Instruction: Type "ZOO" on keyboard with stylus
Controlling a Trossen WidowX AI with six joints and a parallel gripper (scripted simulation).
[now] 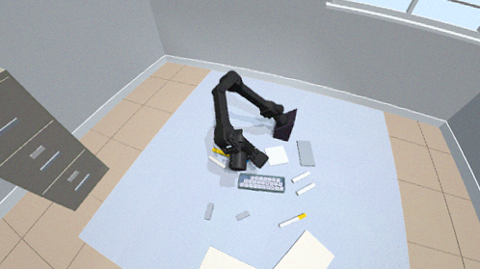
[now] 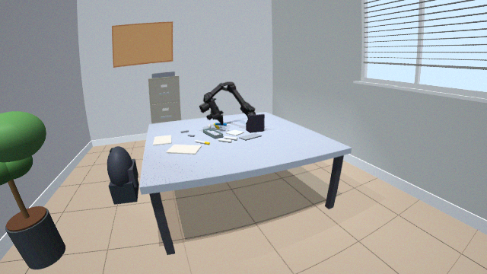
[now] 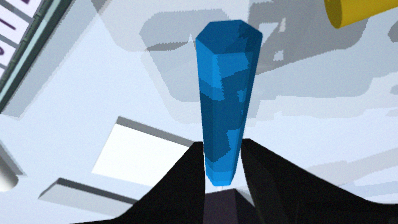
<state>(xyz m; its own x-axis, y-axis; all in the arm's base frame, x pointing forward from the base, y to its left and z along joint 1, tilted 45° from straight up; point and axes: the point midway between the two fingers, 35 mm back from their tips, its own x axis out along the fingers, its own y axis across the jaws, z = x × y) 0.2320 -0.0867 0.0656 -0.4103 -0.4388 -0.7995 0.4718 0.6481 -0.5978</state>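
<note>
My gripper tip is 10 mm past the blue stylus and 10 mm to the right of it. Round my gripper tip: yellow pen 10 mm ahead, 140 mm to the right, 40 mm below; then white note 60 mm behind, 110 mm to the left, 50 mm below; then grey slab 120 mm behind, 250 mm to the left, 50 mm below.
</note>
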